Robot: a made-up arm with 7 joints.
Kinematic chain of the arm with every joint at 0, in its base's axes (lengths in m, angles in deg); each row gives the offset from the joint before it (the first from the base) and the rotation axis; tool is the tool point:
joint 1: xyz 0 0 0.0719 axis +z
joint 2: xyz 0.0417 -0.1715 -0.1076 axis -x
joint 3: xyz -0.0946 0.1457 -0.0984 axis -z
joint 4: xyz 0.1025 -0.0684 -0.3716 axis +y
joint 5: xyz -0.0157 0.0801 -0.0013 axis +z
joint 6: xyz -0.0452 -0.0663 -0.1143 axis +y
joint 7: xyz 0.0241 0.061 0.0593 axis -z
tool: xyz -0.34 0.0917 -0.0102
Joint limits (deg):
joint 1: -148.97..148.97
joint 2: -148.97..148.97
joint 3: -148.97..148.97
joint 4: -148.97..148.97
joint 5: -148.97..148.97
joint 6: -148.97..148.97
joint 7: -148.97..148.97
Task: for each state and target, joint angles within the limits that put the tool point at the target. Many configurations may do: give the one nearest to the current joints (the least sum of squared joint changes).
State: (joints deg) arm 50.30 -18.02 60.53 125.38 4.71 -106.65 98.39
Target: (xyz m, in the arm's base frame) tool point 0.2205 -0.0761 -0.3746
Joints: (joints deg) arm 36.86 -31.27 86.81 122.17 25.25 -111.62 116.81
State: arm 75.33 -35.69 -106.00 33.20 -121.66 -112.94 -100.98
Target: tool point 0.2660 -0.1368 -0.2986
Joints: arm 90.17 -2.85 -115.85 54.66 -102.81 -112.25 -104.31
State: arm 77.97 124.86 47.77 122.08 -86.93 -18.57 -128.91
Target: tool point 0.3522 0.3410 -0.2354
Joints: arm 102.64 105.02 25.37 127.58 -117.15 -22.66 -100.93
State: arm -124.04 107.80 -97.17 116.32 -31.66 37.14 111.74
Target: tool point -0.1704 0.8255 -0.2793
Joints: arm -145.87 76.07 -81.51 104.00 -24.68 29.53 96.32
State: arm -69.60 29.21 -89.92 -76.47 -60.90 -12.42 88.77
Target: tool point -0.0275 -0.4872 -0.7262
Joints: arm -37.87 58.75 -71.47 -35.87 -83.24 33.76 131.16
